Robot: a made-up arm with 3 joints.
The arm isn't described. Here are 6 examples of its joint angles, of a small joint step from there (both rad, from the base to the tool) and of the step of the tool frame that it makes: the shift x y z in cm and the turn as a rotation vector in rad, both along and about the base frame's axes.
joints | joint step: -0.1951 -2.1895 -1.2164 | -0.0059 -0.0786 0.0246
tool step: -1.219 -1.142 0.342 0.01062 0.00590 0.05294
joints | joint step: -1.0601 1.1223 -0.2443 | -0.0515 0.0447 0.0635
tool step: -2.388 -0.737 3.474 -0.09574 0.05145 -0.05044
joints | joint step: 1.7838 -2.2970 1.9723 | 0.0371 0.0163 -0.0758
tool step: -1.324 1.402 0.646 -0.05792 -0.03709 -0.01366
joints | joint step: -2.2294 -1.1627 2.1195 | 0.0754 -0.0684 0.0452
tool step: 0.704 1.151 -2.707 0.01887 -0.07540 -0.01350
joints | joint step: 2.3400 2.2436 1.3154 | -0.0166 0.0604 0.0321
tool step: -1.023 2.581 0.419 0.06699 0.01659 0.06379
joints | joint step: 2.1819 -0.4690 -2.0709 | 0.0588 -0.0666 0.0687
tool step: -1.200 1.000 1.146 0.00168 -0.05880 0.00126
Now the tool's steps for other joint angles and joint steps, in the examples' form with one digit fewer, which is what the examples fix.
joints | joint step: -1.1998 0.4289 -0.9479 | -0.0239 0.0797 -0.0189
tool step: -1.23 -1.79 0.97 -0.0569 0.0239 -0.0214
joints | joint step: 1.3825 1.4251 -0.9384 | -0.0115 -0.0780 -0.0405
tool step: 0.66 1.54 2.42 -0.1163 0.0115 0.0229
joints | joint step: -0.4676 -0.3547 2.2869 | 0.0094 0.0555 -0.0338
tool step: -0.50 -0.45 0.31 -0.0097 -0.0094 -0.0194
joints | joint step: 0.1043 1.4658 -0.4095 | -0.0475 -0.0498 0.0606
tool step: -0.70 -0.52 -0.19 0.0009 0.0475 -0.0108
